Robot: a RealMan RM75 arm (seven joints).
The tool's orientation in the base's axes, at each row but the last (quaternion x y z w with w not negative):
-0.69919 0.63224 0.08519 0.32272
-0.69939 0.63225 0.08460 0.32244
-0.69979 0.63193 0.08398 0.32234
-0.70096 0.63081 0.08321 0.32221
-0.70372 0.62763 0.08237 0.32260
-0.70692 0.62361 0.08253 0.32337
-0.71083 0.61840 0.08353 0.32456
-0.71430 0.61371 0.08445 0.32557
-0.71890 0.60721 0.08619 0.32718
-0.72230 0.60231 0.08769 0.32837
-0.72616 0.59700 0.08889 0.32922
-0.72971 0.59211 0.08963 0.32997
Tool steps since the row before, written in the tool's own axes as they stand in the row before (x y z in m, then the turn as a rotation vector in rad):
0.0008 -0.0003 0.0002 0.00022 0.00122 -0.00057
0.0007 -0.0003 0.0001 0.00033 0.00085 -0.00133
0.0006 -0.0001 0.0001 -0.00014 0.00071 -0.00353
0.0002 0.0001 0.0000 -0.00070 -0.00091 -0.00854
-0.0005 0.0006 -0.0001 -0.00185 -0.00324 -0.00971
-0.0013 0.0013 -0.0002 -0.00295 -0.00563 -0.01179
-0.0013 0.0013 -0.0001 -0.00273 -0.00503 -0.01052
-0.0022 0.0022 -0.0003 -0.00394 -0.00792 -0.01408
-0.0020 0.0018 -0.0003 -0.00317 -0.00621 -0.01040
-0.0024 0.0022 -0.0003 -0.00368 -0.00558 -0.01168
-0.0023 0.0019 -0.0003 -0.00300 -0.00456 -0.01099
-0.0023 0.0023 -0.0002 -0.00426 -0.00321 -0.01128
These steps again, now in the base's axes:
0.0005 -0.0006 -0.0005 -0.00127 -0.00049 -0.00009
0.0004 -0.0005 -0.0003 -0.00112 -0.00101 0.00057
0.0002 -0.0004 -0.0004 -0.00172 -0.00185 0.00258
-0.0001 -0.0002 -0.0001 -0.00175 -0.00418 0.00733
-0.0007 0.0004 0.0001 -0.00014 -0.00386 0.00966
-0.0015 0.0009 0.0004 0.00127 -0.00409 0.01269
-0.0015 0.0010 0.0003 0.00112 -0.00357 0.01138
-0.0026 0.0016 0.0006 0.00254 -0.00450 0.01581
-0.0023 0.0014 0.0006 0.00214 -0.00309 0.01194
-0.0027 0.0016 0.0007 0.00108 -0.00346 0.01296
-0.0025 0.0016 0.0007 0.00051 -0.00367 0.01170
-0.0028 0.0015 0.0005 -0.00117 -0.00294 0.01207

